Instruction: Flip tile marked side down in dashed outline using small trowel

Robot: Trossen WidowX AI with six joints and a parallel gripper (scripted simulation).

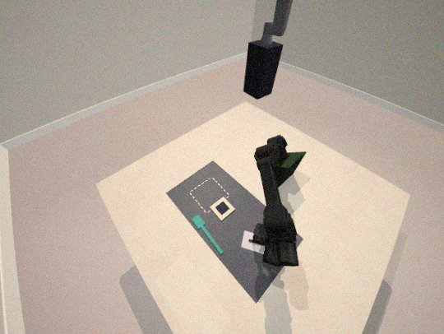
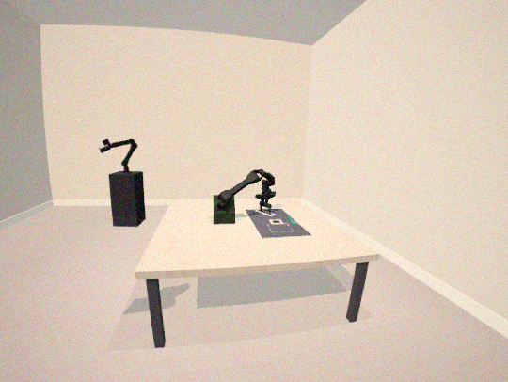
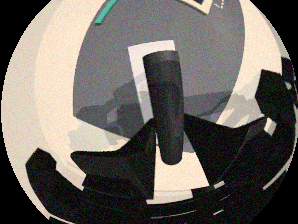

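Right now the mat is 210 mm to the right of my gripper tip, 90 mm below it and 40 mm ahead of it. The rest, counted from my gripper tip: cream tile: 260 mm to the right, 60 mm below, 50 mm ahead; then teal trowel: 220 mm to the right, 180 mm ahead, 60 mm below.
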